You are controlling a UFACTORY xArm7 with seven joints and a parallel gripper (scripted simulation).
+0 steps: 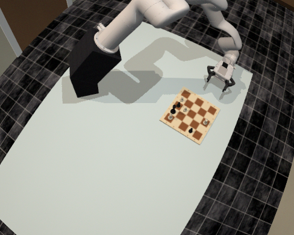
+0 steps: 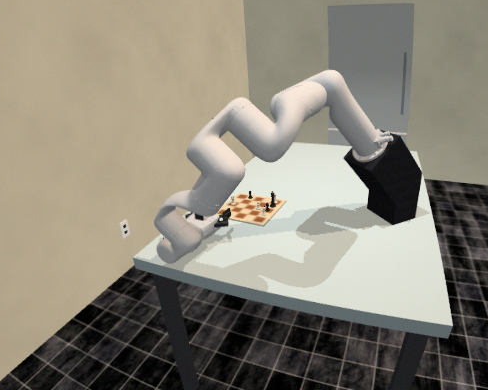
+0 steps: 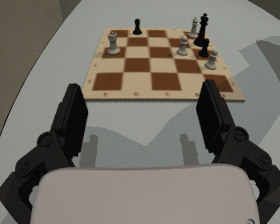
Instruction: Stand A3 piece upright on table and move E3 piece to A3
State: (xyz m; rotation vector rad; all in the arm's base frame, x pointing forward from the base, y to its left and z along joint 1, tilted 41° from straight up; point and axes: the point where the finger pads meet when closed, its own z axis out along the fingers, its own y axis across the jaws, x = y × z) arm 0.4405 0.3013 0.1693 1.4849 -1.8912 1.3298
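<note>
The tall black piece is 24 cm to the right of my hand, 5 cm behind it and 3 cm below it. Also, from my hand: white piece: 16 cm to the right, 9 cm ahead, 5 cm below; chessboard: 18 cm to the right, 7 cm below, 1 cm ahead.
</note>
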